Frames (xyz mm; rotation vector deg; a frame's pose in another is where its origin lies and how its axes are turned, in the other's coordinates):
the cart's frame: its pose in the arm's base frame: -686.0 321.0 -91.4 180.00 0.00 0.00
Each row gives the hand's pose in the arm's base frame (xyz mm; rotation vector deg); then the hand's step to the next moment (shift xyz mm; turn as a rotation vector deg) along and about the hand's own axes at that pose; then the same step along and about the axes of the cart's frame.
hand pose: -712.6 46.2 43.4 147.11 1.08 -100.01
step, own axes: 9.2 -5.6 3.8 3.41 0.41 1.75
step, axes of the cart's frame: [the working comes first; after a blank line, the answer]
step, axes of the arm's base frame: -0.3 5.4 -10.1 -0.36 -0.51 -3.80

-0.3 -5.4 10.1 -0.36 0.51 3.80
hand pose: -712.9 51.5 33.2 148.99 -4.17 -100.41
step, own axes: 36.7 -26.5 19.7 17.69 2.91 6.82
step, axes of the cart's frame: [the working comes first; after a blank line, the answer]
step, axes of the arm's base frame: -3.6 25.4 -42.2 0.20 -3.49 -18.86

-3.6 -25.4 42.2 0.20 3.49 18.86
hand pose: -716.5 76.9 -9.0 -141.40 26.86 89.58
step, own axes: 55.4 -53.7 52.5 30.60 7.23 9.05
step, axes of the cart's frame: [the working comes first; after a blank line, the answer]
step, axes of the arm's base frame: -3.2 57.6 -73.4 1.89 -8.96 -31.41

-3.2 -57.6 73.4 1.89 8.96 31.41
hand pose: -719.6 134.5 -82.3 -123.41 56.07 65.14
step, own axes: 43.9 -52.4 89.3 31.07 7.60 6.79
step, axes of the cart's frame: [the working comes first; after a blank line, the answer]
step, axes of the arm's base frame: 15.4 79.4 -78.1 2.87 -10.95 -30.68

15.4 -79.4 78.1 2.87 10.95 30.68
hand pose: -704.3 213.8 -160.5 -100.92 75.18 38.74
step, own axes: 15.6 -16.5 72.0 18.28 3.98 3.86
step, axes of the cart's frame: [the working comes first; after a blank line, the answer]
step, axes of the arm's base frame: 24.2 55.4 -45.2 2.15 -6.50 -17.83

24.2 -55.4 45.2 2.15 6.50 17.83
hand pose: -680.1 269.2 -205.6 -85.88 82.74 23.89
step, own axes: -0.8 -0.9 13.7 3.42 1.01 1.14
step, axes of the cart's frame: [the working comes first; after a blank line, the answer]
step, axes of the arm's base frame: 5.7 11.3 -5.4 0.32 -0.83 -3.64

5.7 -11.3 5.4 0.32 0.83 3.64
